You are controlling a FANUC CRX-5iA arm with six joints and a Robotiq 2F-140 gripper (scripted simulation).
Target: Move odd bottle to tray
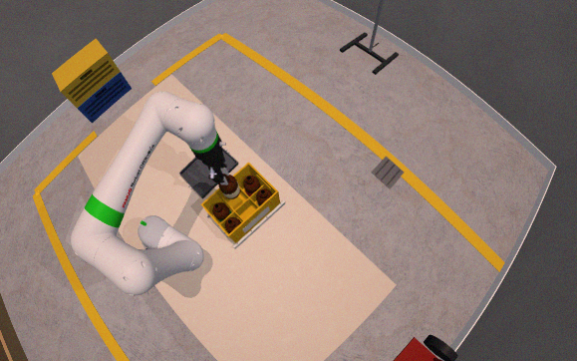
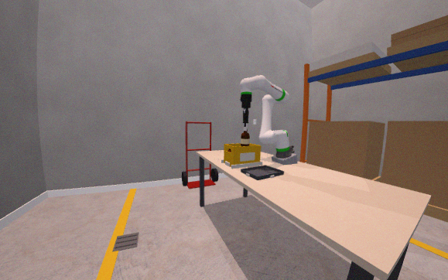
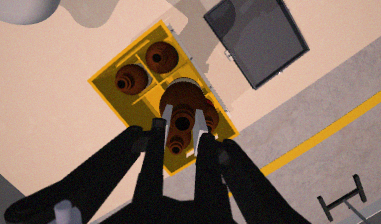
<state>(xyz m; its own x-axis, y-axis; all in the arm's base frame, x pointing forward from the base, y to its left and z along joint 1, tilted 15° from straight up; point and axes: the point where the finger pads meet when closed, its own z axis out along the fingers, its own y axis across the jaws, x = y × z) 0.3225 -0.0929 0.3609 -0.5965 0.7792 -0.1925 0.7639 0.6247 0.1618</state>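
The brown bottle is 90 mm below my hand. The rest, counted from my hand: yellow crate 250 mm below, 40 mm to the right, 10 mm behind; then dark tray 320 mm below, 240 mm to the left, 30 mm ahead.
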